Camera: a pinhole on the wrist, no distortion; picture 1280 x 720 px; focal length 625.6 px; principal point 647.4 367.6 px. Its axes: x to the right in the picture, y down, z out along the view. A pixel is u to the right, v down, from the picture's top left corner.
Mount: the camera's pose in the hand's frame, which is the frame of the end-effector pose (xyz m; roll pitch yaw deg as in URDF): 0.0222 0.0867 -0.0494 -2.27 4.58 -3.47
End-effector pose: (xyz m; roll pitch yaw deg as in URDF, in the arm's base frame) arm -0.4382 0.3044 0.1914 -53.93 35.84 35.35
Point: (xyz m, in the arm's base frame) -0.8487 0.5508 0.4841
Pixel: 104 412
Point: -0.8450 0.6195 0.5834
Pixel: 172 337
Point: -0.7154 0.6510 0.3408
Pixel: 413 452
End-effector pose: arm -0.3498 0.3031 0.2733 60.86 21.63 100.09
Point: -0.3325 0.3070 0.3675
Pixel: 259 208
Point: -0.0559 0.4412 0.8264
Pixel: 424 587
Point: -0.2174 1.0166 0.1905
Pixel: outside the picture
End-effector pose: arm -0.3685 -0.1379 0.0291 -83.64 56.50 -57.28
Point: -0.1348 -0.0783 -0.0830
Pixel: 856 219
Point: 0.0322 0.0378 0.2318
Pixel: 411 59
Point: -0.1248 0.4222 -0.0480
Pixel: 400 688
